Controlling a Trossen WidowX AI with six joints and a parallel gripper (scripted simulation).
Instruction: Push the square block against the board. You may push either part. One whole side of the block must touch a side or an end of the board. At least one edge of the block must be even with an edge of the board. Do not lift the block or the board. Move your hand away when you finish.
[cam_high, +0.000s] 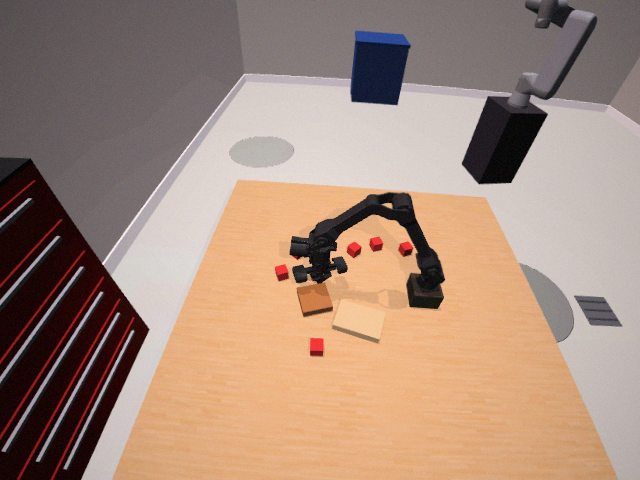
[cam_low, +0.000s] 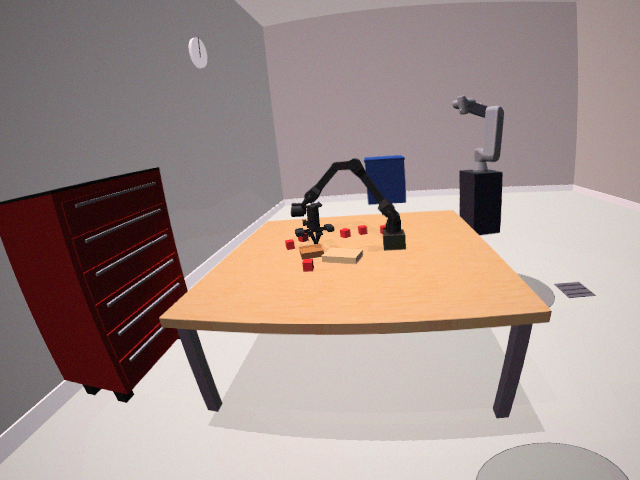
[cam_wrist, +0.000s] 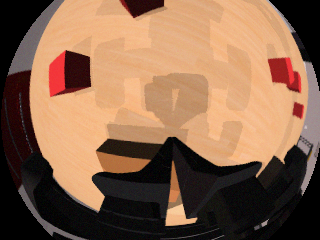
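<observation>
Right now the brown square block is 70 mm to the left of my gripper tip and 20 mm ahead of it. From my gripper tip the other things lie so: pale board 170 mm to the left, 110 mm behind.
</observation>
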